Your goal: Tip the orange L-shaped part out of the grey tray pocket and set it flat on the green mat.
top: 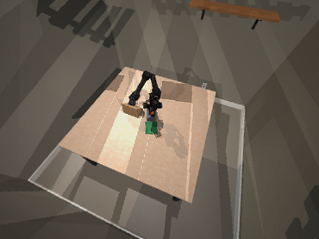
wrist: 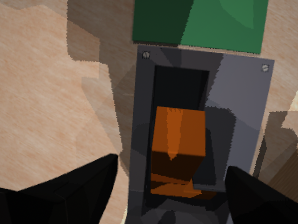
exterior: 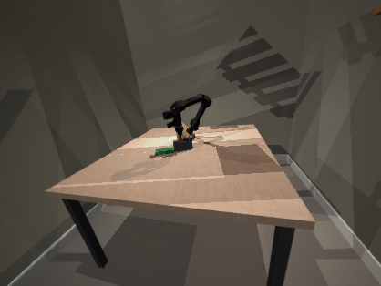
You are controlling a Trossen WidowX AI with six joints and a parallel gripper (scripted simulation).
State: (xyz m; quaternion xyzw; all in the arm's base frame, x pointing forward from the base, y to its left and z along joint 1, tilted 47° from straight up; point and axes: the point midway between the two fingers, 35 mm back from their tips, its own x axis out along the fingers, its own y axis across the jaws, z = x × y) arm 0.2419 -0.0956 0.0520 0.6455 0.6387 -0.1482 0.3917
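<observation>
Right now the orange L-shaped part is 3 cm behind my gripper tip, 3 cm to the left of it and 7 cm below it. Also, from my gripper tip: green mat (3 cm ahead, 14 cm to the right, 12 cm below).
</observation>
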